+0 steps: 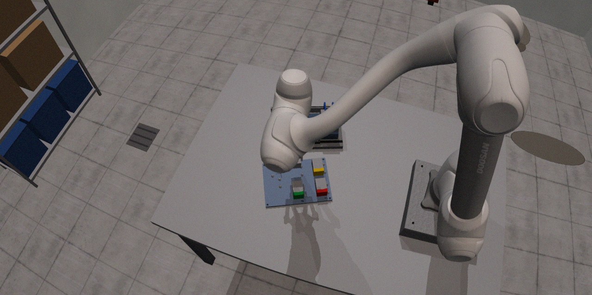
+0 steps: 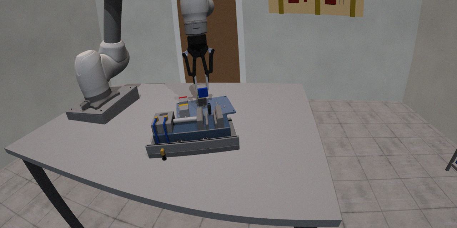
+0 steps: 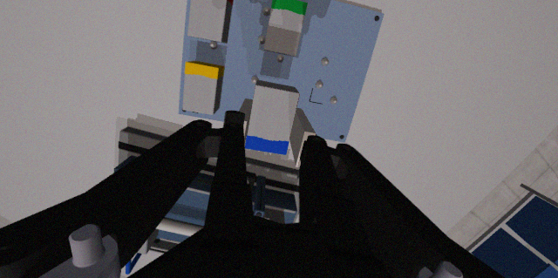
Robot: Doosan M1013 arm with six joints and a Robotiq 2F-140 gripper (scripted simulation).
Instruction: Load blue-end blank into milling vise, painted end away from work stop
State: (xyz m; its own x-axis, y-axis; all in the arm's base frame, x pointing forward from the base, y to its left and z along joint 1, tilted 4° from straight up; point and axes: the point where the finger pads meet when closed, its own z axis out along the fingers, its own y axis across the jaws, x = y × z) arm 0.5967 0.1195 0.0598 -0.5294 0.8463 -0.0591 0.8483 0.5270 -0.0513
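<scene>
My gripper is now 180 mm to the left of the moving jaw, 80 mm short of it and 60 mm above it. The rest, counted from my hand: light-blue infeed plate: 140 mm below, 40 mm to the left, 20 mm behind; blue-ended blank: 30 mm below; yellow-ended blank: 110 mm below, 80 mm behind, 50 mm to the right.
</scene>
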